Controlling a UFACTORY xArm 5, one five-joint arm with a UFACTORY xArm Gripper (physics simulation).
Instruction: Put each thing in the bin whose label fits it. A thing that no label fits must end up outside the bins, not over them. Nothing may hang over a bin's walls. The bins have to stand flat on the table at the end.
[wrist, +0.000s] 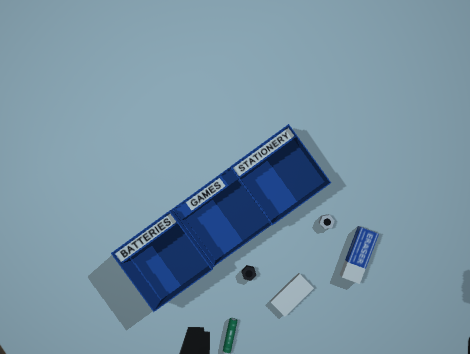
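Note:
Three joined blue bins run diagonally in the wrist view: the BATTERIES bin at lower left, the GAMES bin in the middle and the STATIONERY bin at upper right. All look empty. Outside them lie a black hex nut, a silver hex nut, a blank white block, a blue and white eraser marked ERASER and a green cylinder like a battery. My gripper is open and empty, its fingertips at the bottom edge and lower right corner. The block's underside is hidden.
The light blue table top surrounds the bins. The silver nut lies close to the STATIONERY bin's lower side, and the black nut lies near the GAMES bin's lower corner. The green cylinder is just right of my left finger. A dark shadow shows at the right edge.

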